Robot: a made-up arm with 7 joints. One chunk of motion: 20 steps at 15 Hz.
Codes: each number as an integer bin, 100 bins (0 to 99) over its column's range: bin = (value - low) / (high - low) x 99, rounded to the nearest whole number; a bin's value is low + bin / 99 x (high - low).
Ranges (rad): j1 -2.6..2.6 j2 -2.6..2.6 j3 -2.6..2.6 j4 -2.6..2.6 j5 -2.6..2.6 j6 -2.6..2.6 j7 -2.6..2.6
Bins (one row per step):
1: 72 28 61 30 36 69 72
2: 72 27 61 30 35 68 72
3: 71 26 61 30 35 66 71
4: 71 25 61 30 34 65 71
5: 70 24 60 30 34 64 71
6: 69 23 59 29 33 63 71
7: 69 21 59 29 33 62 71
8: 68 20 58 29 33 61 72
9: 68 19 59 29 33 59 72
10: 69 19 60 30 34 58 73
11: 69 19 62 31 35 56 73
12: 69 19 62 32 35 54 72
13: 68 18 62 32 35 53 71
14: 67 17 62 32 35 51 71
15: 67 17 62 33 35 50 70
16: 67 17 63 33 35 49 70
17: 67 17 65 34 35 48 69
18: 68 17 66 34 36 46 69
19: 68 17 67 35 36 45 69
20: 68 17 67 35 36 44 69
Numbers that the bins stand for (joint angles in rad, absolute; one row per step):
1: 1.1818 -1.1293 0.6040 -1.0242 -0.7091 1.0242 1.1818
2: 1.1818 -1.1818 0.6040 -1.0242 -0.7616 0.9717 1.1818
3: 1.1293 -1.2343 0.6040 -1.0242 -0.7616 0.8667 1.1293
4: 1.1293 -1.2869 0.6040 -1.0242 -0.8141 0.8141 1.1293
5: 1.0768 -1.3394 0.5515 -1.0242 -0.8141 0.7616 1.1293
6: 1.0242 -1.3919 0.4990 -1.0768 -0.8667 0.7091 1.1293
7: 1.0242 -1.4970 0.4990 -1.0768 -0.8667 0.6566 1.1293
8: 0.9717 -1.5495 0.4465 -1.0768 -0.8667 0.6040 1.1818
9: 0.9717 -1.6020 0.4990 -1.0768 -0.8667 0.4990 1.1818
10: 1.0242 -1.6020 0.5515 -1.0242 -0.8141 0.4465 1.2343
11: 1.0242 -1.6020 0.6566 -0.9717 -0.7616 0.3414 1.2343
12: 1.0242 -1.6020 0.6566 -0.9192 -0.7616 0.2364 1.1818
13: 0.9717 -1.6545 0.6566 -0.9192 -0.7616 0.1838 1.1293
14: 0.9192 -1.7071 0.6566 -0.9192 -0.7616 0.0788 1.1293
15: 0.9192 -1.7071 0.6566 -0.8667 -0.7616 0.0263 1.0768
16: 0.9192 -1.7071 0.7091 -0.8667 -0.7616 -0.0263 1.0768
17: 0.9192 -1.7071 0.8141 -0.8141 -0.7616 -0.0788 1.0242
18: 0.9717 -1.7071 0.8667 -0.8141 -0.7091 -0.1838 1.0242
19: 0.9717 -1.7071 0.9192 -0.7616 -0.7091 -0.2364 1.0242
20: 0.9717 -1.7071 0.9192 -0.7616 -0.7091 -0.2889 1.0242

